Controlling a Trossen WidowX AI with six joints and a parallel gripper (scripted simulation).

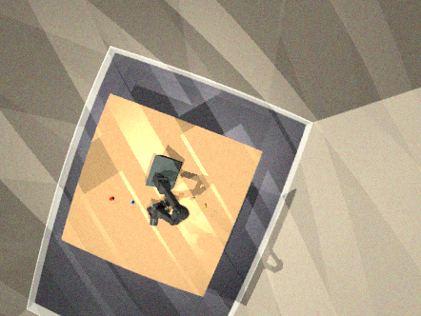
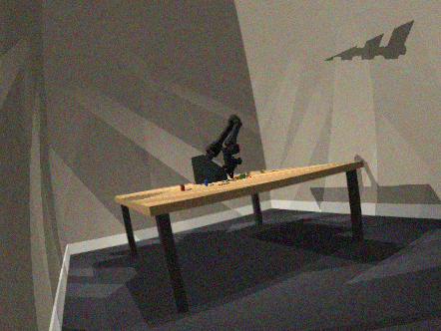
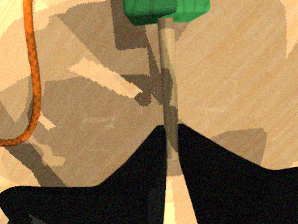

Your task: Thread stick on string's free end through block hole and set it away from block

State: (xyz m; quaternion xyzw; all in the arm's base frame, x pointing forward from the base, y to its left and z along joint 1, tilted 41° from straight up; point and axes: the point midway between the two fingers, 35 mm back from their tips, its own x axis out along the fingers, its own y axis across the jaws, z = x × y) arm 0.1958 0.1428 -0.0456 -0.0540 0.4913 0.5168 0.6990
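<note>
The green block is 6 cm to the left of my gripper tip, 5 cm ahead of it and 1 cm above it. Round my gripper tip: round button 12 cm behind, 11 cm to the left; then blue object 22 cm to the right, 8 cm ahead, 1 cm above; then thin wooden stick 3 cm to the left, 3 cm ahead, 1 cm above.
</note>
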